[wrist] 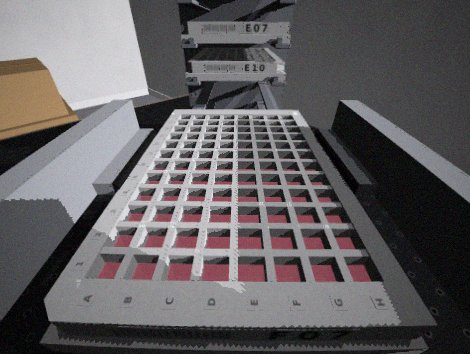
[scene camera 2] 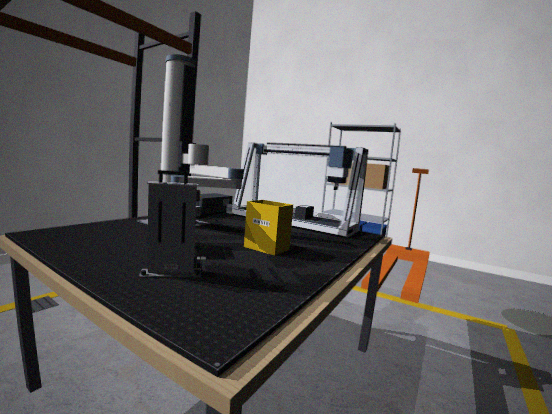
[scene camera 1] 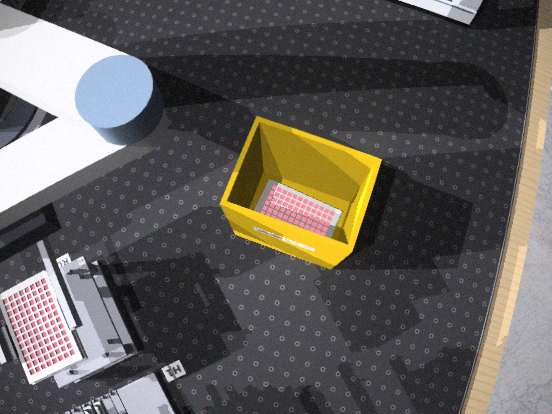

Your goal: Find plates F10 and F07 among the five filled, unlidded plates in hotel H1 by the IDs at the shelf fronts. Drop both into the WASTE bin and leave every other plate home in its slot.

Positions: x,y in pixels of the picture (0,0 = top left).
Labels:
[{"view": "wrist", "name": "my gripper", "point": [235,119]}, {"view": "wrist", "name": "plate F07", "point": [235,224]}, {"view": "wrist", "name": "plate E10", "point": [211,64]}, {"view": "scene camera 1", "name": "my gripper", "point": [41,345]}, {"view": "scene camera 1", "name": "plate F10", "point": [278,201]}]

